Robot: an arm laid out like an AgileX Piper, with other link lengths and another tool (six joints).
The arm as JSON. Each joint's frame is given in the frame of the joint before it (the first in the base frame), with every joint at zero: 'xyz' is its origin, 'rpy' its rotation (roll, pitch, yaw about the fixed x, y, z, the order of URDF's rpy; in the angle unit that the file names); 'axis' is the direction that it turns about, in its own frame. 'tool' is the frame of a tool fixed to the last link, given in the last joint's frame.
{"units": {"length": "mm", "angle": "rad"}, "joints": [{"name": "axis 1", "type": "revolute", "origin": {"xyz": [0.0, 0.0, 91.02], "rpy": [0.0, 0.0, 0.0]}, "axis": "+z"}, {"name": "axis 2", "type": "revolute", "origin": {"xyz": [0.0, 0.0, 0.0], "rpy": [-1.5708, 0.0, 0.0]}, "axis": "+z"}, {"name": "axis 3", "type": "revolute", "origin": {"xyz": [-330.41, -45.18, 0.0], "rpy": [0.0, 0.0, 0.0]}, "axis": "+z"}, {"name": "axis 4", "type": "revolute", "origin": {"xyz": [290.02, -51.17, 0.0], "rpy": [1.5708, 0.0, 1.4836]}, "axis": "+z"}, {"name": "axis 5", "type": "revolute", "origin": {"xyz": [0.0, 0.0, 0.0], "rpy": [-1.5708, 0.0, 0.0]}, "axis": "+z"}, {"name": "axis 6", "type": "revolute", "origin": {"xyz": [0.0, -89.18, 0.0], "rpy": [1.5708, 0.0, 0.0]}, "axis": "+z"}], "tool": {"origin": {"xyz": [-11.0, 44.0, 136.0], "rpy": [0.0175, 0.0, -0.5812]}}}
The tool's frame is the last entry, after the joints.
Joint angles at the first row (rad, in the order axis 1, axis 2, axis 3, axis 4, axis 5, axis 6):
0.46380 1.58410 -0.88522 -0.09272 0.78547 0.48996
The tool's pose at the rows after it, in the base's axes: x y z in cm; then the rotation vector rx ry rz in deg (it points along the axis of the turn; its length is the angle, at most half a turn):
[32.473 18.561 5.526 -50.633 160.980 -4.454]
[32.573 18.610 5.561 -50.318 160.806 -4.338]
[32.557 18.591 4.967 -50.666 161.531 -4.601]
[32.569 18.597 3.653 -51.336 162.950 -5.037]
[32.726 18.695 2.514 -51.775 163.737 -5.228]
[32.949 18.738 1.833 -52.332 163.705 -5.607]
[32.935 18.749 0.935 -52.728 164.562 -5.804]
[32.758 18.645 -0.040 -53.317 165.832 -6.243]
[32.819 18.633 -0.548 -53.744 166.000 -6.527]
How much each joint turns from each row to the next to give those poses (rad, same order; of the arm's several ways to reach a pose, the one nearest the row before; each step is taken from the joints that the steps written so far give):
-0.00002 -0.00001 0.00000 0.00001 -0.00640 0.00418
0.00000 0.00001 0.00001 -0.00001 -0.00469 0.00309
0.00002 0.01617 -0.00002 -0.00098 -0.00184 0.00001
0.00000 0.03653 0.00004 -0.00110 -0.00881 0.00000
-0.00001 0.03315 -0.00005 -0.00089 -0.01747 0.00034
0.00001 0.02031 0.00004 -0.00707 -0.01692 0.00002
0.00000 0.02497 -0.00002 -0.00004 -0.00840 0.00001
-0.00001 0.02592 0.00001 -0.00119 -0.00096 -0.00001
0.00000 0.01441 0.00000 -0.00435 -0.00863 -0.00001

